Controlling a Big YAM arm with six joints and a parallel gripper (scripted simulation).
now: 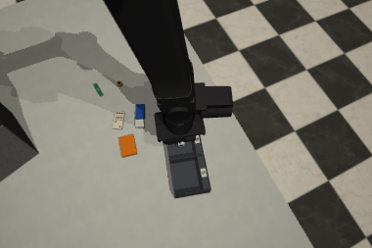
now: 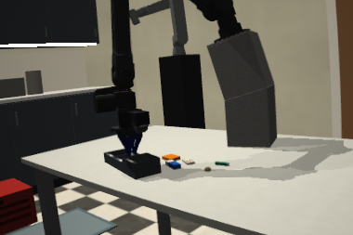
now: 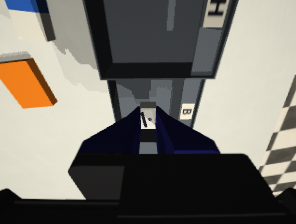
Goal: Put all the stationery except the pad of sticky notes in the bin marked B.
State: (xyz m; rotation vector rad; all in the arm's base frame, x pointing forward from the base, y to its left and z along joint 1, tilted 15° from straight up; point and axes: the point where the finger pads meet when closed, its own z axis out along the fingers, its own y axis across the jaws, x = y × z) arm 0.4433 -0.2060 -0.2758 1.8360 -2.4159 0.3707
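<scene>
Now: the dark bin 2 cm below my hand and 1 cm ahead of it. The rest, counted from my hand: eraser 11 cm to the left, 7 cm behind, 3 cm below; binder clip 1 cm to the right; orange sticky-note pad 12 cm behind, 5 cm to the left, 4 cm below.
</scene>
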